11 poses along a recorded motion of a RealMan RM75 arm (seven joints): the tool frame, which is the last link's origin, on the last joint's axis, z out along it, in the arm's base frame.
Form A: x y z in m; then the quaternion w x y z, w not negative.
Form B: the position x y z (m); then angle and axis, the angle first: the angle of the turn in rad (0 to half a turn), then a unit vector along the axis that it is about. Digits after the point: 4 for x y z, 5 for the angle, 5 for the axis.
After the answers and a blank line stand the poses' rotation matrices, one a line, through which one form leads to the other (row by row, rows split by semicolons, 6 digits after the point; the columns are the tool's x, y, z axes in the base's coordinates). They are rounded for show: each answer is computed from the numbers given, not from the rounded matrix.
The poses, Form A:
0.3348 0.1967 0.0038 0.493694 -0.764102 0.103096 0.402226
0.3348 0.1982 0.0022 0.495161 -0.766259 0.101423 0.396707
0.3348 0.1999 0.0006 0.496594 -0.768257 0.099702 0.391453
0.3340 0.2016 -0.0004 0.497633 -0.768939 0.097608 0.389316
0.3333 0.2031 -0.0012 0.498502 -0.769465 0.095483 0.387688
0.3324 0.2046 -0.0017 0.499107 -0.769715 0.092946 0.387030
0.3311 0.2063 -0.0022 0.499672 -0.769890 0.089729 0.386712
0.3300 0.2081 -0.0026 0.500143 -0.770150 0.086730 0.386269
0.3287 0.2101 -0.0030 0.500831 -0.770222 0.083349 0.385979
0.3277 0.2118 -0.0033 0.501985 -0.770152 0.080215 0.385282
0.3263 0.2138 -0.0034 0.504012 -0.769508 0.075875 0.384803
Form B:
0.3348 0.1967 0.0038 2.10893 -0.87865 0.11855 0.46252
0.3348 0.1982 0.0022 2.10555 -0.88197 0.11674 0.45661
0.3348 0.1999 0.0006 2.10225 -0.88511 0.11487 0.45099
0.3340 0.2016 -0.0004 2.09986 -0.88650 0.11253 0.44884
0.3333 0.2031 -0.0012 2.09785 -0.88762 0.11014 0.44722
0.3324 0.2046 -0.0017 2.09646 -0.88826 0.10726 0.44664
0.3311 0.2063 -0.0022 2.09515 -0.88880 0.10359 0.44644
0.3300 0.2081 -0.0026 2.09406 -0.88938 0.10016 0.44607
0.3287 0.2101 -0.0030 2.09248 -0.88987 0.09630 0.44594
0.3277 0.2118 -0.0033 2.08981 -0.89048 0.09275 0.44548
0.3263 0.2138 -0.0034 2.08512 -0.89095 0.08785 0.44553

0.655171 -0.554705 -0.512888; 0.239601 -0.491275 0.837401; -0.716479 -0.671529 -0.188961
0.664674 -0.548300 -0.507519; 0.237435 -0.489058 0.839313; -0.708402 -0.678372 -0.194879
0.673648 -0.541980 -0.502450; 0.235593 -0.486908 0.841081; -0.700496 -0.684966 -0.200318
0.677811 -0.537582 -0.501575; 0.237364 -0.485668 0.841300; -0.695866 -0.689298 -0.201589
0.681162 -0.533468 -0.501428; 0.239585 -0.484757 0.841195; -0.691822 -0.693125 -0.202387
0.683138 -0.529423 -0.503026; 0.243255 -0.484507 0.840286; -0.688585 -0.696394 -0.202200
0.684805 -0.524621 -0.505781; 0.248295 -0.484553 0.838783; -0.685121 -0.699986 -0.201564
0.686548 -0.519970 -0.508215; 0.252789 -0.484670 0.837373; -0.681725 -0.703368 -0.201306
0.688146 -0.515015 -0.511091; 0.258226 -0.484443 0.835844; -0.678066 -0.707160 -0.200377
0.690247 -0.510367 -0.512918; 0.263256 -0.483153 0.835021; -0.673985 -0.711399 -0.199137
0.692340 -0.504663 -0.515734; 0.271118 -0.480430 0.834076; -0.668701 -0.717288 -0.195798

